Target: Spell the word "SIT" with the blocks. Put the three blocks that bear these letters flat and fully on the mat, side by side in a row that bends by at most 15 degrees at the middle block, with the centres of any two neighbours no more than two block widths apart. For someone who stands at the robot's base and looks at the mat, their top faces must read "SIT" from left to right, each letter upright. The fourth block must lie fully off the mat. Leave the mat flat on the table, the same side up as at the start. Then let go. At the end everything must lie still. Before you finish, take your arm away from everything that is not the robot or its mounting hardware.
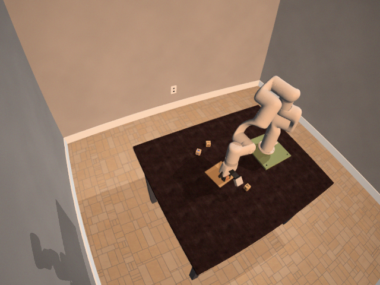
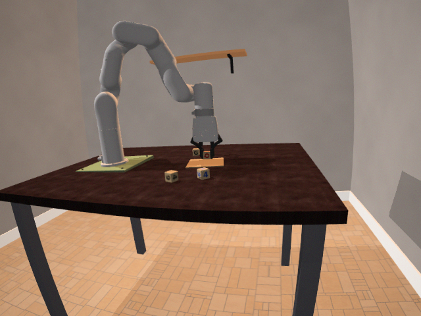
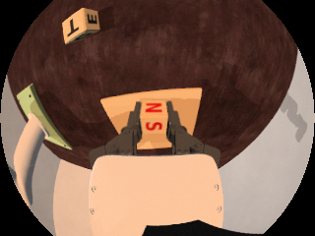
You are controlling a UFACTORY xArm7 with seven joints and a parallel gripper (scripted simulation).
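Right now my hand is 5 cm to the left of the tan mat and 3 cm above it.
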